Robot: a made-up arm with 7 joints.
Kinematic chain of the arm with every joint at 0, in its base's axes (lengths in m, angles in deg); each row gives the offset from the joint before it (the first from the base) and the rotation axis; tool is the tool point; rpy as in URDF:
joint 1: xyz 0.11 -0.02 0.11 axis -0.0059 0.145 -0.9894
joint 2: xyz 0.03 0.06 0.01 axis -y
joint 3: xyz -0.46 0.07 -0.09 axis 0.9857 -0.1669 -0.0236
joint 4: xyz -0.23 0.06 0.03 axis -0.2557 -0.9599 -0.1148
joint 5: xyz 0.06 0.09 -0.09 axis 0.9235 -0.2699 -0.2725
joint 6: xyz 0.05 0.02 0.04 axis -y
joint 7: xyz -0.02 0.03 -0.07 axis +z
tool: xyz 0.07 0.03 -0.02 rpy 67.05 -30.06 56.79
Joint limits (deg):
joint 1: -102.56..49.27
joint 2: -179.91..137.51
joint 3: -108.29..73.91
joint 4: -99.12..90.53
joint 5: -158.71..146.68
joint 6: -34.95..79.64
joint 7: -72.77..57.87
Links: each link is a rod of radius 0.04 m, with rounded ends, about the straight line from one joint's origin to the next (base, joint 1, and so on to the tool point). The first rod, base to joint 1, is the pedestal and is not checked.
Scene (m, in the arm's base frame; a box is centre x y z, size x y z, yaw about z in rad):
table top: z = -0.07
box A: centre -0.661 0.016 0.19 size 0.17 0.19 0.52 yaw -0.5
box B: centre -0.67 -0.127 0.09 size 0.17 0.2 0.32 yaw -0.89
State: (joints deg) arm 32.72 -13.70 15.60 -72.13 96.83 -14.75 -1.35
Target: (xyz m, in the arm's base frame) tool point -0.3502 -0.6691 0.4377
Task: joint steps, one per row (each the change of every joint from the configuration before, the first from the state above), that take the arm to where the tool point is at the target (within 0.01 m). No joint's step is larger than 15 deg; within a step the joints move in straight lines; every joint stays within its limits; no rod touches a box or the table.
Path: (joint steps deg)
1: -6.81 -14.64 -2.01 -5.40 7.89 7.92 -3.96
2: -6.82 -14.63 -2.01 -5.40 7.89 7.91 -3.96
3: -6.81 -14.64 -2.01 -5.39 7.88 7.92 -3.96
4: -6.82 -14.63 -2.01 -5.40 7.89 7.92 -3.96
5: -6.81 -14.64 -2.01 -5.40 7.89 7.91 -3.96
6: -14.81 8.35 -0.93 0.00 2.08 3.61 -1.68
7: -14.82 8.34 -0.93 0.00 2.08 3.60 -1.68
8: -14.81 8.35 -0.94 0.00 2.09 3.60 -1.68
9: -14.81 8.35 -0.93 0.00 2.08 3.60 -1.68
10: -14.82 8.34 -0.93 0.00 2.08 3.61 -1.69

